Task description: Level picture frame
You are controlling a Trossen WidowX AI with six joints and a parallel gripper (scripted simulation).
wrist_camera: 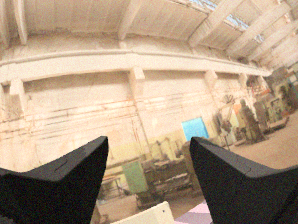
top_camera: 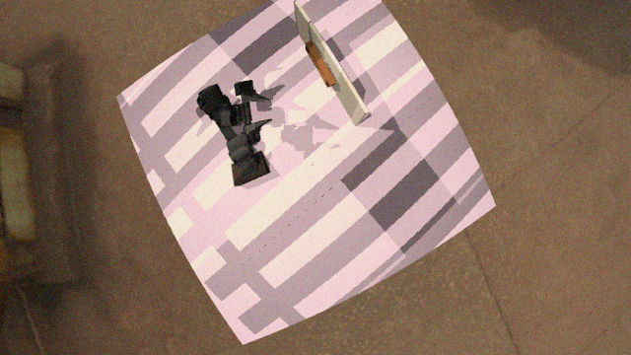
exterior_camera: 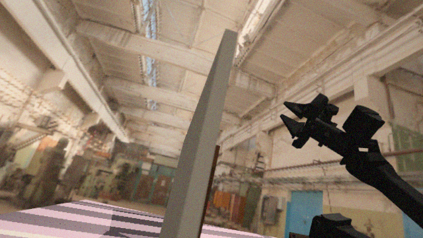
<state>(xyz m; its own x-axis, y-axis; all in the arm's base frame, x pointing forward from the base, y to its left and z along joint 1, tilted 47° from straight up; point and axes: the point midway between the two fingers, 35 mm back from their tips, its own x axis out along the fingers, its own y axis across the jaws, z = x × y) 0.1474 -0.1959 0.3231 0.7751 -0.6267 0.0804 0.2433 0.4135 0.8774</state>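
Now: gripper tip 29 cm above the brown wooden picture frame, 22 cm short of it and 16 cm to the right of it. Also, from my gripper tip: grey wall panel 29 cm below, 23 cm ahead, 15 cm to the left.
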